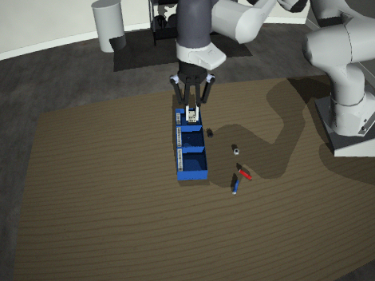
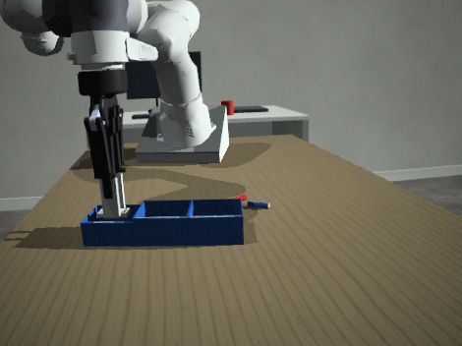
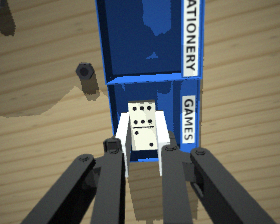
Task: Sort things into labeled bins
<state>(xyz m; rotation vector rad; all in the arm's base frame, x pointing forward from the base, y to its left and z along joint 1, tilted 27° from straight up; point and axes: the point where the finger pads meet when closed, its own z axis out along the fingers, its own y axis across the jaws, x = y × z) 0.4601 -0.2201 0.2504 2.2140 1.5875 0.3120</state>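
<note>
Now: the dark nut 7 cm to the left of my hand, 6 cm below it and 4 cm behind it. Round my hand: red marker 25 cm to the left, 6 cm below, 6 cm behind; white domino 3 cm below; white nut 16 cm to the left, 8 cm behind, 6 cm below.
</note>
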